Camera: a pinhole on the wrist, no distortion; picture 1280 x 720 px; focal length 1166.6 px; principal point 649.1 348.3 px. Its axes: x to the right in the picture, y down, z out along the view. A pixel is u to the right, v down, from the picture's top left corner.
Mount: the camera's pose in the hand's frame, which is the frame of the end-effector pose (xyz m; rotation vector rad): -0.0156 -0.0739 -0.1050 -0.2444 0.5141 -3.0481
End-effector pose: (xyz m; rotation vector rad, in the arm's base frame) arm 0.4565 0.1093 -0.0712 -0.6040 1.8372 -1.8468
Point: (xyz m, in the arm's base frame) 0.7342 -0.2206 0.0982
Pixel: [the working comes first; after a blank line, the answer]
In the camera's frame: 0.0939 -0.0912 0.5291

856 147
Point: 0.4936 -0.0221 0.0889
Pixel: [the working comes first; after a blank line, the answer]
In the camera's frame: -0.0221 0.0048 0.2558

548 370
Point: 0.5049 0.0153 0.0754
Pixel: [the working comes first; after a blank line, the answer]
In the camera's frame: 0.0046 -0.0010 0.2247

673 343
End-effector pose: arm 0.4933 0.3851 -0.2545 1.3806 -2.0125 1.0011
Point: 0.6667 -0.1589 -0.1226
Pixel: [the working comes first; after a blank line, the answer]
In the camera's frame: -0.2695 0.0840 0.5643

92 522
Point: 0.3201 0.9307 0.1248
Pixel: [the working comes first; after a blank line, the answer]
In the camera's frame: -0.1489 -0.0446 -0.5921

behind the camera
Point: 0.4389 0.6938 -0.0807
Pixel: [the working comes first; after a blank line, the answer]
In the camera's frame: -0.0353 -0.0521 -0.2767

behind the camera
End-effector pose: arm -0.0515 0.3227 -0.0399 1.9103 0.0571 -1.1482
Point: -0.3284 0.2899 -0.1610
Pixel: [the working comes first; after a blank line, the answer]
In the camera's frame: 0.0990 -0.0109 0.3467

982 312
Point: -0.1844 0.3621 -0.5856
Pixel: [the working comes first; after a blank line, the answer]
In the camera's frame: -0.2556 0.2623 0.4227

outside the picture
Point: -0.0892 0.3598 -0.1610
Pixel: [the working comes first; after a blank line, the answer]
In the camera's frame: -0.0461 0.0014 0.1445

277 360
